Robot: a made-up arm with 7 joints.
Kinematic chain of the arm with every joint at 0, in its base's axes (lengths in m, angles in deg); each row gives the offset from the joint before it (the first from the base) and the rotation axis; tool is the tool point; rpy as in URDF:
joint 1: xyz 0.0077 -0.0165 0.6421 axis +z
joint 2: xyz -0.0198 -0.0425 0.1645 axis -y
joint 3: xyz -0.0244 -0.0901 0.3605 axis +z
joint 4: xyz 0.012 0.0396 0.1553 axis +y
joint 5: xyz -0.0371 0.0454 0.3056 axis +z
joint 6: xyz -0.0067 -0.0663 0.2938 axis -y
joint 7: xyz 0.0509 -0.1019 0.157 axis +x
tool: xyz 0.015 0.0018 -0.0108 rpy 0 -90 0
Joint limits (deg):
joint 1: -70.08..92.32
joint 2: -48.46..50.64
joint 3: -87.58..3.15
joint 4: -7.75..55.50
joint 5: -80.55..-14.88
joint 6: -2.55..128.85
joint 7: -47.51..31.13
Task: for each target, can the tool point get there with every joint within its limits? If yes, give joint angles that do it. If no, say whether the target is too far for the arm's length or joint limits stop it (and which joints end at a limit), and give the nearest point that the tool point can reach.
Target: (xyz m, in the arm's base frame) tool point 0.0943 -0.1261 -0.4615
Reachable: no: joint limits stop it (at a limit: joint 2, joint 3, joint 4, joint 5, joint 6, joint 7) | nearest point 0.6915 -0.8820 0.9898 | short by 1.742 m
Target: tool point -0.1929 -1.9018 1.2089
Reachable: no: too far | nearest point -0.1183 -1.2004 1.3357 | short by 0.717 m
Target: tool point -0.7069 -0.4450 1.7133
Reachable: yes | joints 23.78 34.62 -7.57 10.17 -29.11 94.57 -27.16
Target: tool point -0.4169 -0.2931 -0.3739
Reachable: no: joint limits stop it (at a limit: joint 2, joint 3, joint 4, joint 6, joint 7) | nearest point -0.8725 -0.5899 1.1774 | short by 1.644 m
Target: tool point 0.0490 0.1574 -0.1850
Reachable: no: joint limits stop it (at a limit: joint 2, joint 3, joint 4, joint 5, joint 6, joint 7) | nearest point 0.2626 1.0567 0.9898 | short by 1.495 m
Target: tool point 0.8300 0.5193 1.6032
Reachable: yes | joints 40.74 -37.50 -13.30 38.73 -70.32 40.53 -6.54
